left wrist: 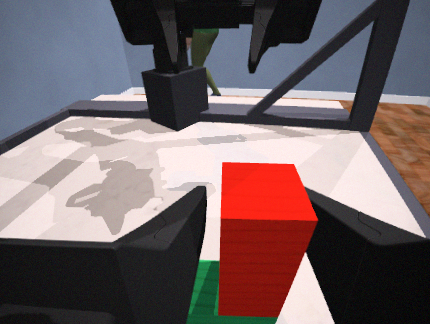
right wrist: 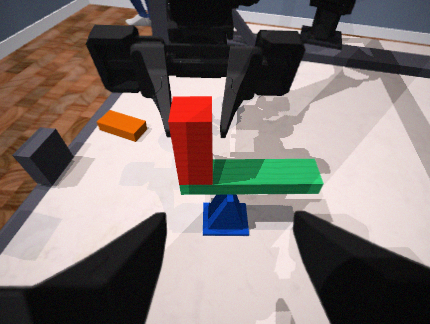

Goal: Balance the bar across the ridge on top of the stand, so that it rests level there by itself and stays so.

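Pixels of known places: left gripper, fingertip midpoint: (left wrist: pixel 248 194) (right wrist: pixel 196 135); right gripper, fingertip midpoint: (left wrist: pixel 213 69) (right wrist: pixel 230 221); left arm's base at its link origin: (right wrist: pixel 321 35).
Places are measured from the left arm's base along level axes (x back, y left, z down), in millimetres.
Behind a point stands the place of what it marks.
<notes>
The green bar (left wrist: pixel 205 285) @[z -51, x -548, y -97 mm] (right wrist: pixel 280 172) @[z -54, x -532, y -40 mm] lies across the top of the blue stand (right wrist: pixel 228 217) @[z -5, x -569, y -79 mm] and looks level in the right wrist view. A tall red block (left wrist: pixel 267 265) @[z -99, x -542, y -130 mm] (right wrist: pixel 192 155) @[z -90, x -572, y -117 mm] stands upright at the bar's left end there; the longer part reaches right of the stand. My left gripper (left wrist: pixel 248 194) @[z -111, x -568, y -115 mm] (right wrist: pixel 196 135) @[z -111, x -568, y -115 mm] is open, its fingers on either side of the red block's upper part, with a gap showing at one finger. My right gripper (right wrist: pixel 230 221) @[z -149, x -654, y -66 mm] (left wrist: pixel 213 69) @[z -149, x -654, y -66 mm] is open and empty, apart from the bar and stand. The stand does not show in the left wrist view.
An orange block (right wrist: pixel 121 125) @[z 10, x -463, y -275 mm] lies on the table near its edge, left of the bar in the right wrist view. A dark grey box (right wrist: pixel 44 156) @[z -17, x -570, y -307 mm] sits at the table's border. A dark frame post (left wrist: pixel 375 70) @[z -95, x -975, y -253 mm] with a slanted brace rises at the table's far side.
</notes>
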